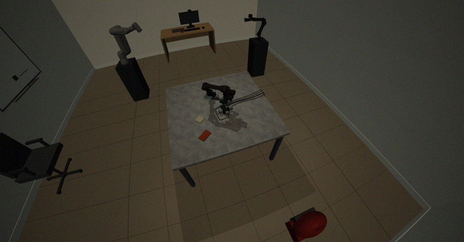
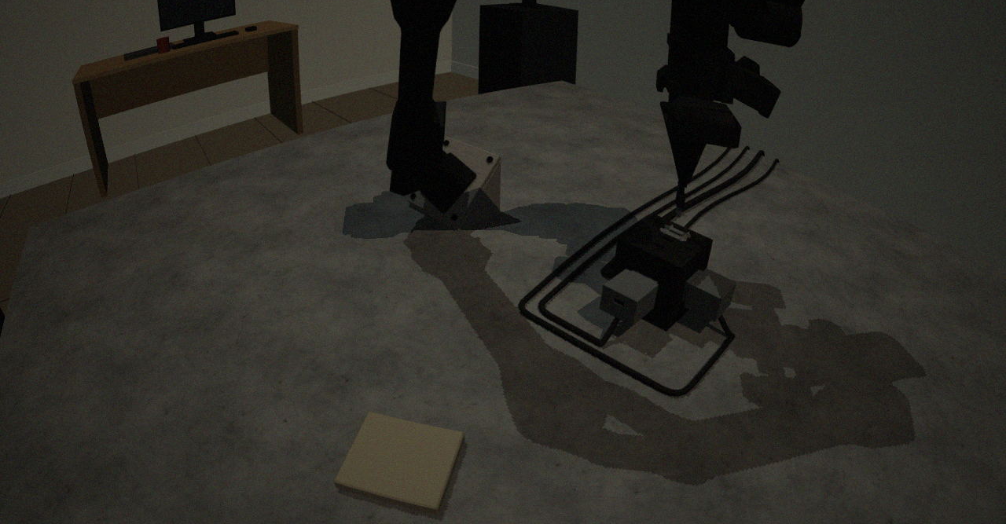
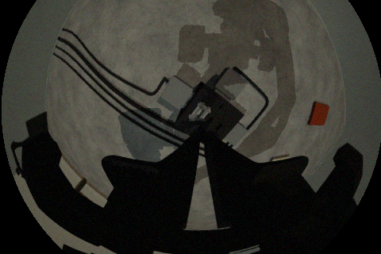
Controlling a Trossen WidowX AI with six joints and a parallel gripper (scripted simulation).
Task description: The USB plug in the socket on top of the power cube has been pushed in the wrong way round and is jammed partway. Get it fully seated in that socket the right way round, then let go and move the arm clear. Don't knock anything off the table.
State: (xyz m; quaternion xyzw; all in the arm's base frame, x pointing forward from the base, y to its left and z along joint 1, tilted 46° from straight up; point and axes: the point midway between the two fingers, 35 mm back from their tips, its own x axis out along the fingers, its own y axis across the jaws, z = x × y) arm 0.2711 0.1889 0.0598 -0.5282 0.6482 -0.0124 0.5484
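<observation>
My gripper tip is 2 cm above the USB plug. The rest, counted from my gripper tip: beige pad 4 cm ahead, 34 cm to the right, 13 cm below.
</observation>
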